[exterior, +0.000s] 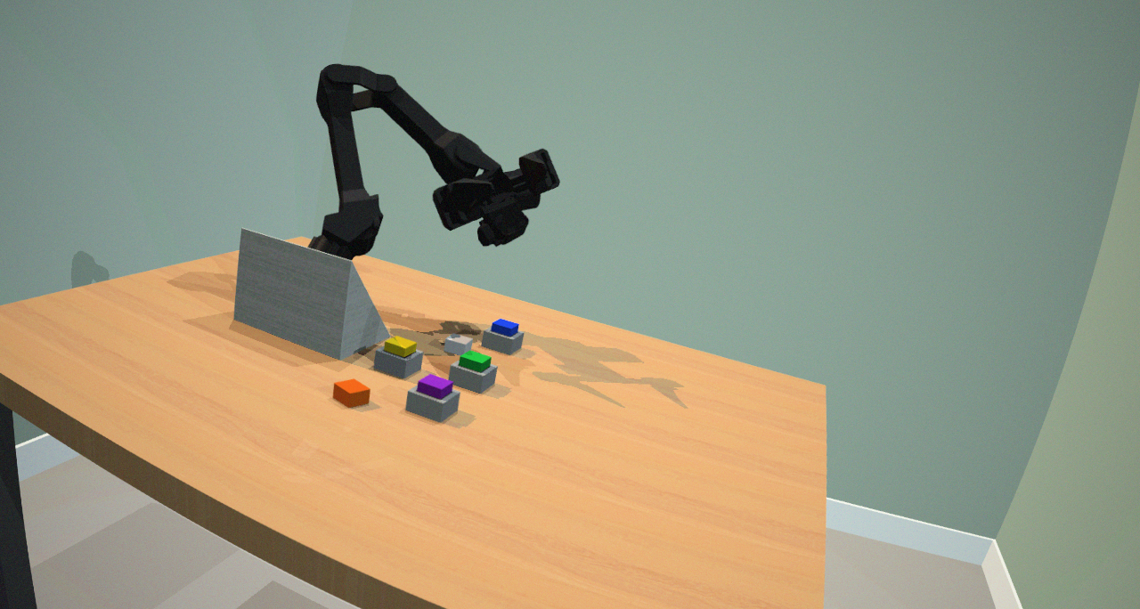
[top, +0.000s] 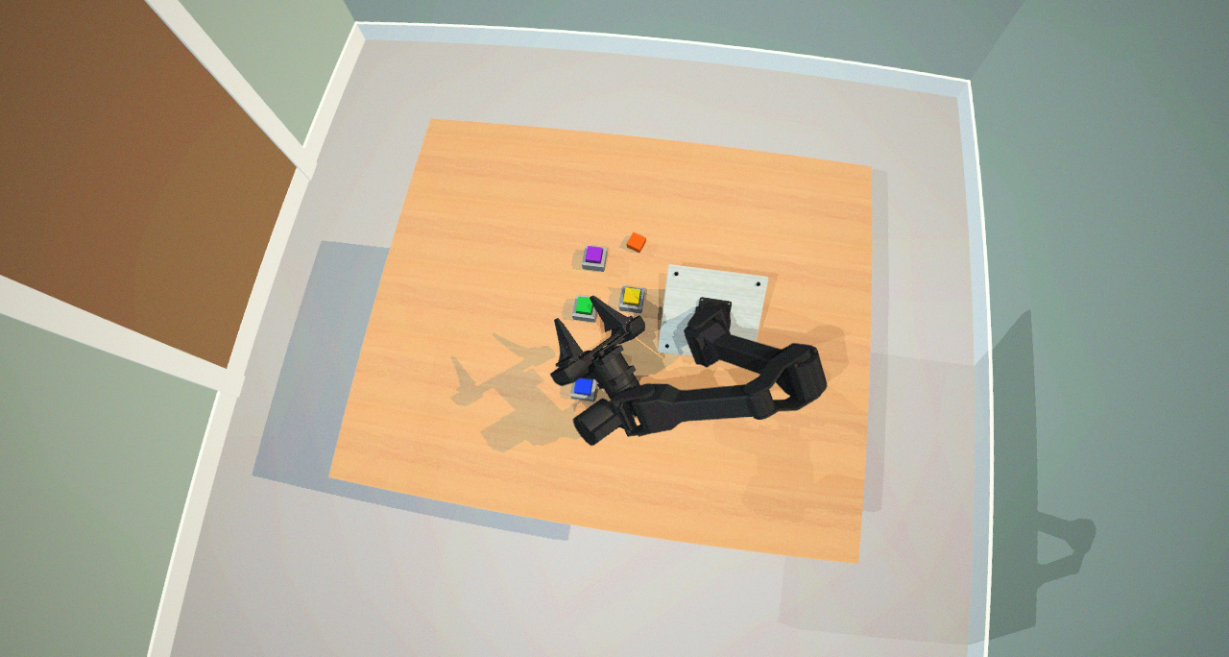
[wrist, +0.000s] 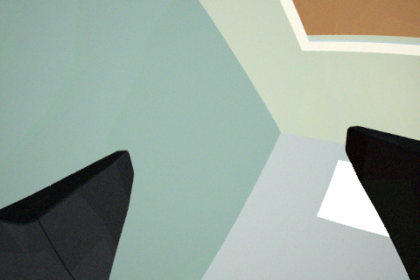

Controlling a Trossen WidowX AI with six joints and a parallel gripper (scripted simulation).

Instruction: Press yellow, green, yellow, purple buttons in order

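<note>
The orange block is 260 mm below my gripper tip, 250 mm to the right of it and 60 mm behind it.
</note>
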